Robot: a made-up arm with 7 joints. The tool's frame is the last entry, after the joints.
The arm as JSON. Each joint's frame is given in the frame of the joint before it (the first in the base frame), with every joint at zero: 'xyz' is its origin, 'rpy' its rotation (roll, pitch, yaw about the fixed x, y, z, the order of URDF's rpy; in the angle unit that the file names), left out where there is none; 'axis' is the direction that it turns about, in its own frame. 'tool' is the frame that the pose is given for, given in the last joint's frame.
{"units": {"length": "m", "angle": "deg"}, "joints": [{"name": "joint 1", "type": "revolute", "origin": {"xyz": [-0.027, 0.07, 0.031], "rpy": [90.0, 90.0, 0.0]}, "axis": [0.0, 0.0, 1.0]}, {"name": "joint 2", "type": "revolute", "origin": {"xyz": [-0.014, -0.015, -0.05], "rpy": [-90.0, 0.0, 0.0]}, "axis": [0.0, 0.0, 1.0]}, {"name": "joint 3", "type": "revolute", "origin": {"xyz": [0.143, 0.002, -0.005], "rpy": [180.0, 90.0, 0.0]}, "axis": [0.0, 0.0, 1.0]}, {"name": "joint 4", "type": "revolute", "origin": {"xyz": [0.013, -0.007, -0.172], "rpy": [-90.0, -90.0, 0.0]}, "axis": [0.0, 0.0, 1.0]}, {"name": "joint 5", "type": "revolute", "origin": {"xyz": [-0.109, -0.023, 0.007], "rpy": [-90.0, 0.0, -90.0]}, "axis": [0.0, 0.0, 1.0]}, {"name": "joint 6", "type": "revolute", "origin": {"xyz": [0.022, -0.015, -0.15], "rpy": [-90.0, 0.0, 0.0]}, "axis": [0.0, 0.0, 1.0]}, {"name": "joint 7", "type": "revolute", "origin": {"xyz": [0.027, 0.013, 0.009], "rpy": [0.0, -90.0, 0.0]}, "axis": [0.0, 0.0, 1.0]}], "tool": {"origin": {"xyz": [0.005, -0.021, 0.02], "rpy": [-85.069, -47.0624, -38.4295]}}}
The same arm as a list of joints. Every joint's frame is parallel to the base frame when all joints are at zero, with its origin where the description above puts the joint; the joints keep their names.
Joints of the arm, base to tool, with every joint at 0 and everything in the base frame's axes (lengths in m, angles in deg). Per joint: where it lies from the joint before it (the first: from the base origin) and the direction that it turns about. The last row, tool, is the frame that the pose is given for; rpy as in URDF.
joint 1: offset -0.027 0.07 0.031 axis 0 -1 0
joint 2: offset -0.015 0.05 0.014 axis 1 0 0
joint 3: offset -0.005 0.002 -0.143 axis 0 0 1
joint 4: offset -0.013 0.007 -0.172 axis 0 -1 0
joint 5: offset 0.023 -0.007 -0.109 axis 0 0 1
joint 6: offset 0.022 -0.015 -0.15 axis 0 1 0
joint 7: offset 0.027 0.009 -0.013 axis -1 0 0
tool: offset -0.02 0.005 0.021 rpy 154.78 -25.05 143.91

